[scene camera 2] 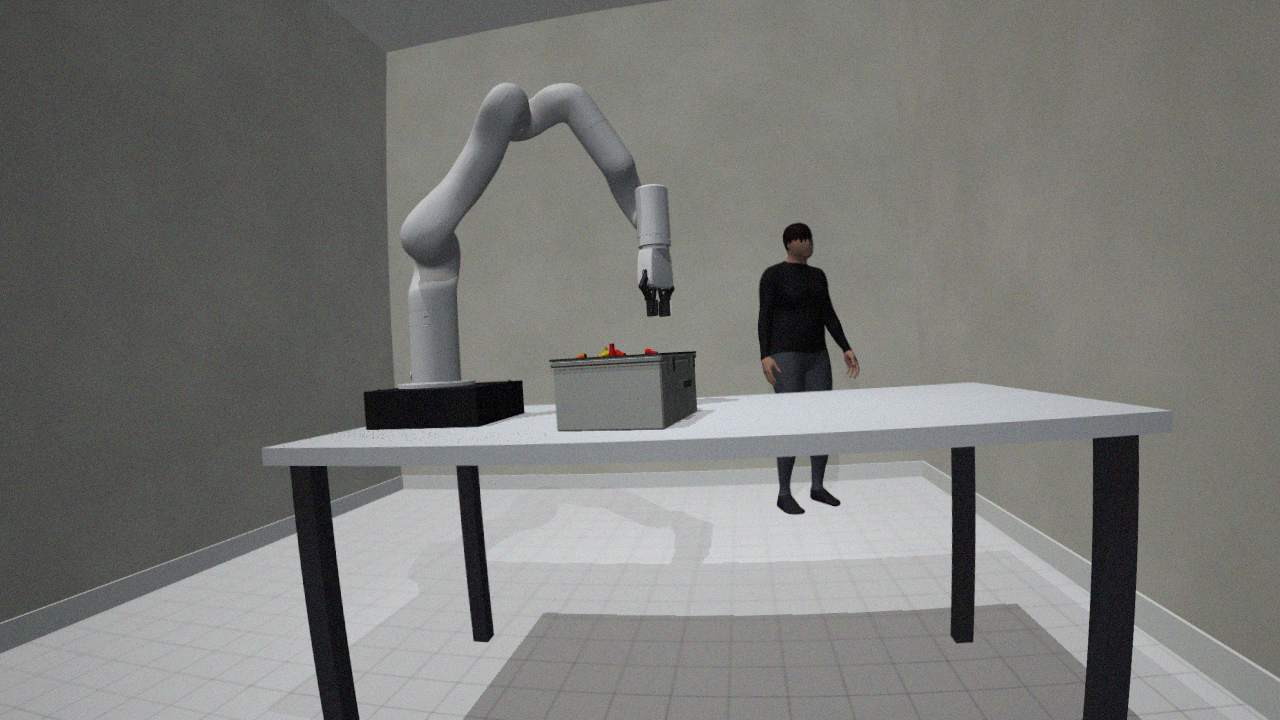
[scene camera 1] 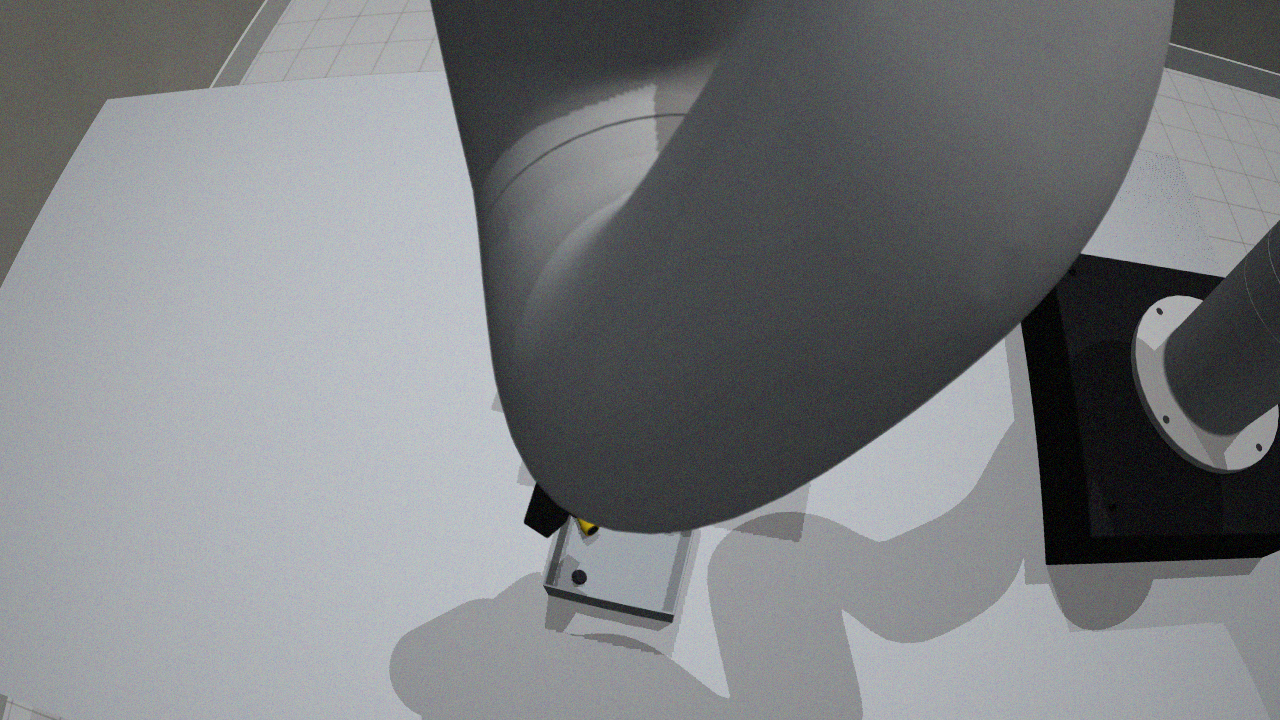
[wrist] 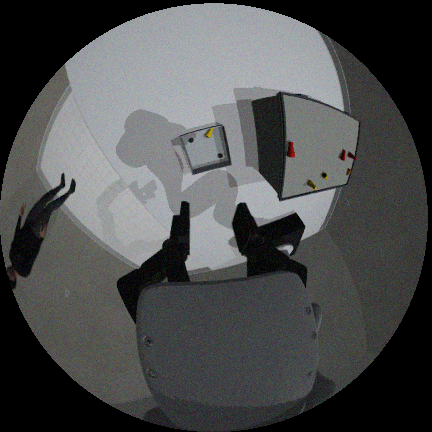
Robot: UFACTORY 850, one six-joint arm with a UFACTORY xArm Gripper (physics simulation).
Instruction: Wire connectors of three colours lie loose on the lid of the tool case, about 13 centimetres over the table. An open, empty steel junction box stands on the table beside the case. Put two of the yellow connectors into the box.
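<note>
The steel junction box (scene camera 1: 617, 604) (wrist: 211, 169) stands on the table, open at the top. One yellow connector (scene camera 1: 587, 526) (wrist: 209, 132) lies inside it near a wall. Two more yellow connectors, one (wrist: 312, 185) lying near the lid's edge and one (wrist: 324, 176) beside it, are on the lid of the tool case (scene camera 2: 608, 394) (wrist: 320, 125). My gripper (scene camera 2: 658, 315) (wrist: 212, 212) is open and empty, high above the table and above lid height. In scene camera 1 the arm hides the lid and most of the gripper.
A red connector (wrist: 291, 149) stands out near the lid's box-side edge. Two more red ones (wrist: 343, 155) (wrist: 352, 156) and an orange one (wrist: 349, 172) are near the far edge. The black robot base (scene camera 1: 1074, 402) (scene camera 2: 443, 407) is on the table. A person (scene camera 2: 796, 313) (wrist: 35, 235) stands beyond the table.
</note>
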